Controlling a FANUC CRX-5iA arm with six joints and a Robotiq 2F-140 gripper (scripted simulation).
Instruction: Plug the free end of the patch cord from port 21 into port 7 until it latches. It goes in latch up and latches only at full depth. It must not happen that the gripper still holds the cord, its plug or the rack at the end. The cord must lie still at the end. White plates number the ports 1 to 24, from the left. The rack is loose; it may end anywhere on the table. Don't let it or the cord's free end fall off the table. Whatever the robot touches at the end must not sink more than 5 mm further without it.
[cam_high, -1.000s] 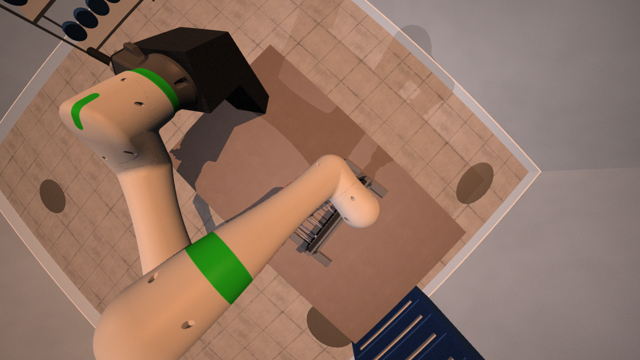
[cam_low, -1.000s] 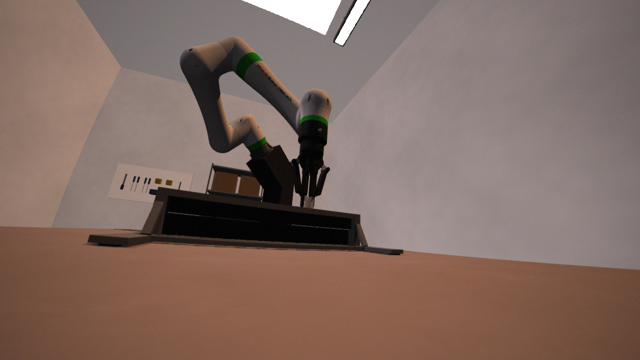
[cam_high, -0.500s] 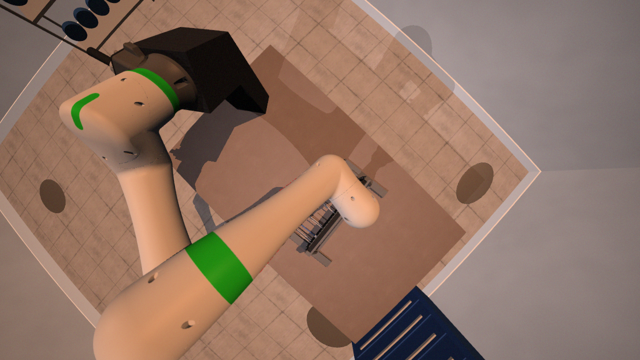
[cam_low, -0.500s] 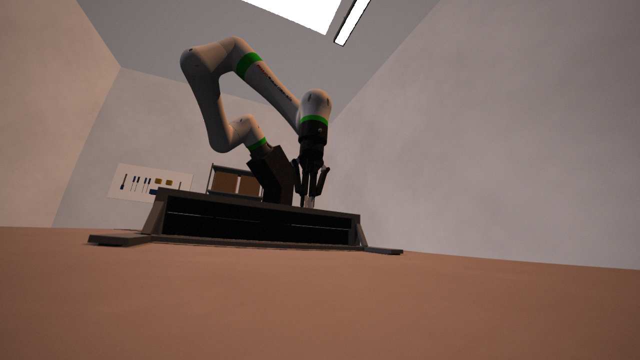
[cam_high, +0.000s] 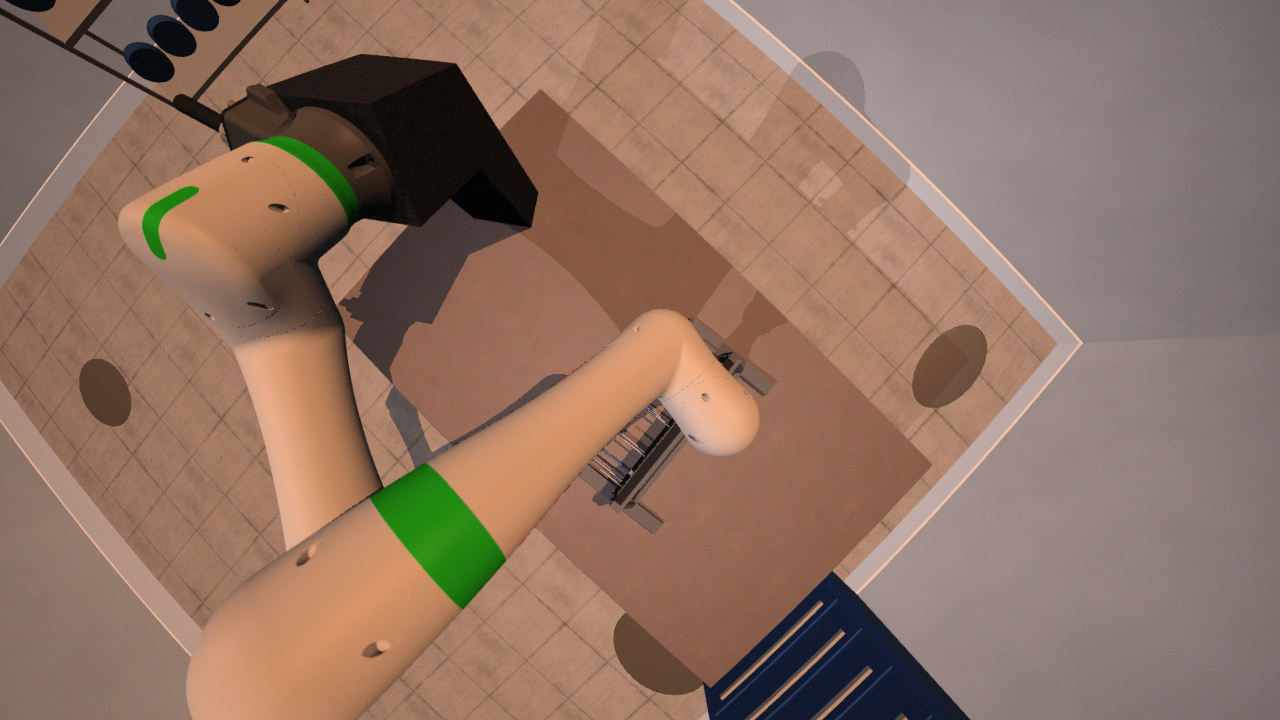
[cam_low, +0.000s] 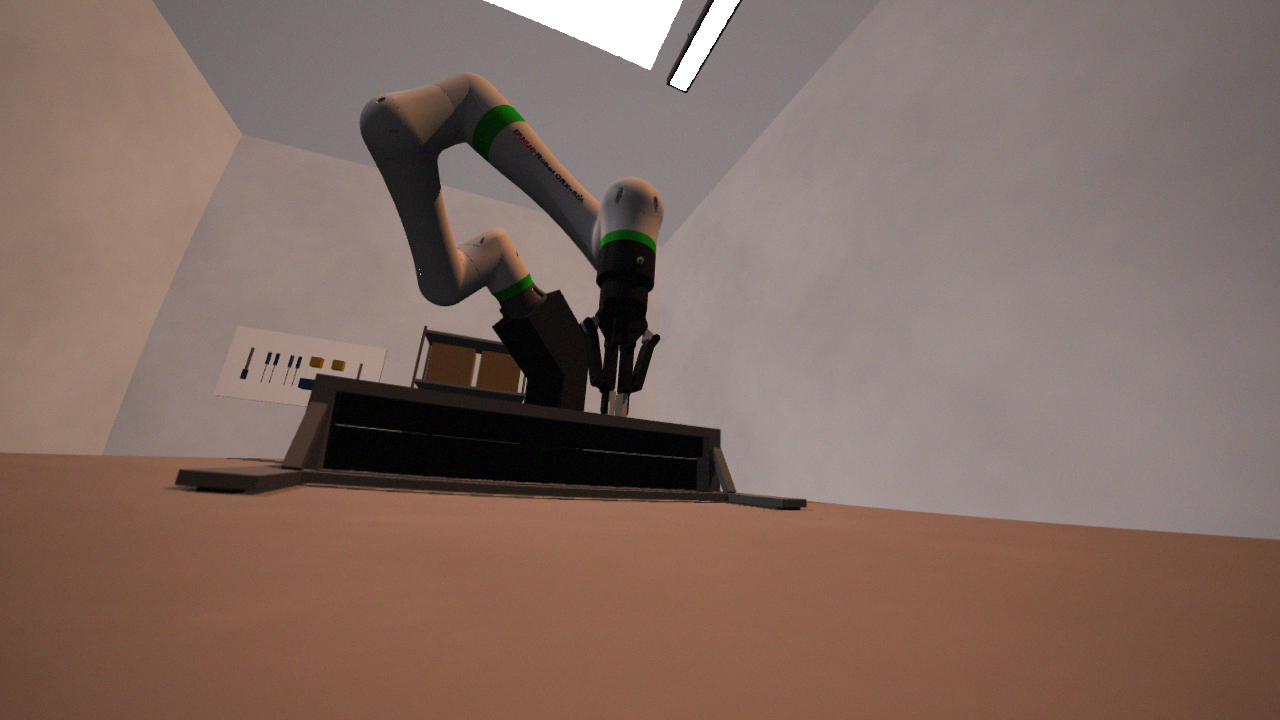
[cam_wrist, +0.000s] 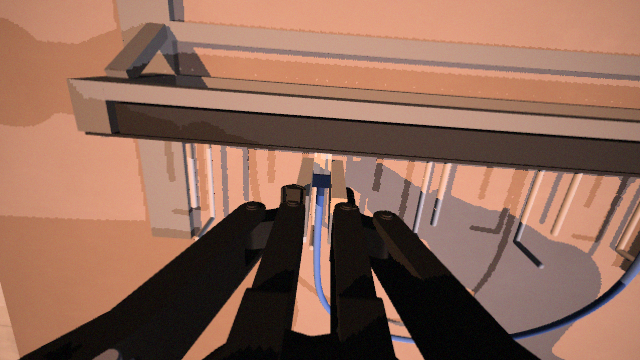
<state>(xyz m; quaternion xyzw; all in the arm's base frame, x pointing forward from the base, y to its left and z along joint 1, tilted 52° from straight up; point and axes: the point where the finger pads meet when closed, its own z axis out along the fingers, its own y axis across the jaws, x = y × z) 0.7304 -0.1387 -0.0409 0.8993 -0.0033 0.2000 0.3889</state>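
Right now the plug is 10 mm ahead of my hand and 30 mm below it.
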